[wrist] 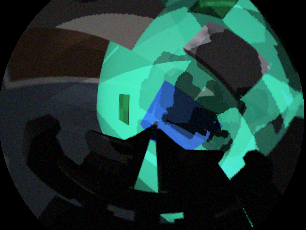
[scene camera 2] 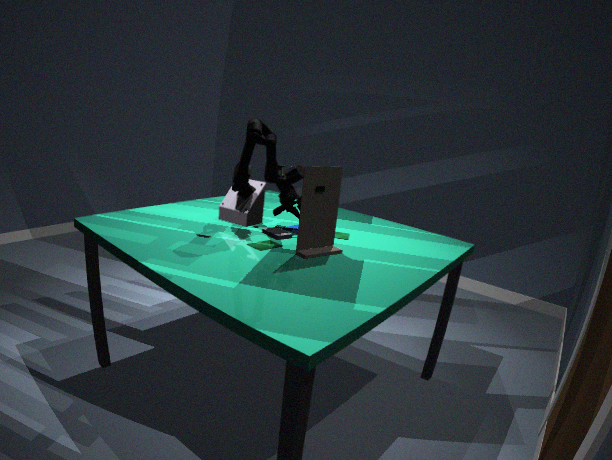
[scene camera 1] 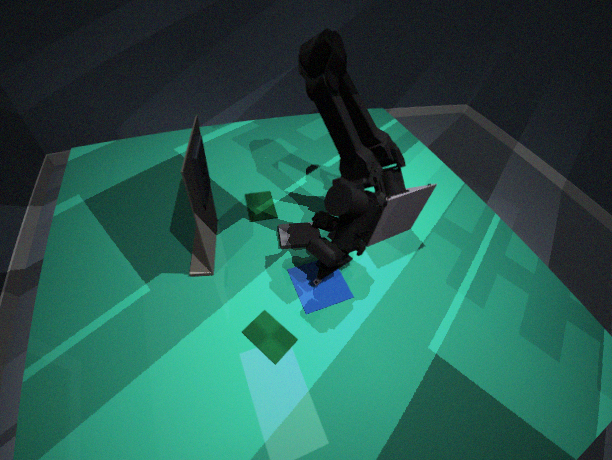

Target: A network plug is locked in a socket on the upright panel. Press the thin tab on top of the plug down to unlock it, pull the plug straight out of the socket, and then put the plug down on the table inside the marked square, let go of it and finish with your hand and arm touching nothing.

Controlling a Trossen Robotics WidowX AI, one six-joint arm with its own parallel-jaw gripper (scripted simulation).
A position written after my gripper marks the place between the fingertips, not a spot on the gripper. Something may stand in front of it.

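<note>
I can see my gripper [scene camera 1: 320, 277], and the wrist view shows me my gripper [wrist: 154, 130] too. There is a flat grey plate [scene camera 1: 295, 235] and a blue marked square [scene camera 1: 334, 289], and an upright panel [scene camera 2: 321, 188] is part of the scene as well. In the wrist view I also see the flat grey plate [wrist: 239, 67], along with the blue marked square [wrist: 188, 123].
</note>
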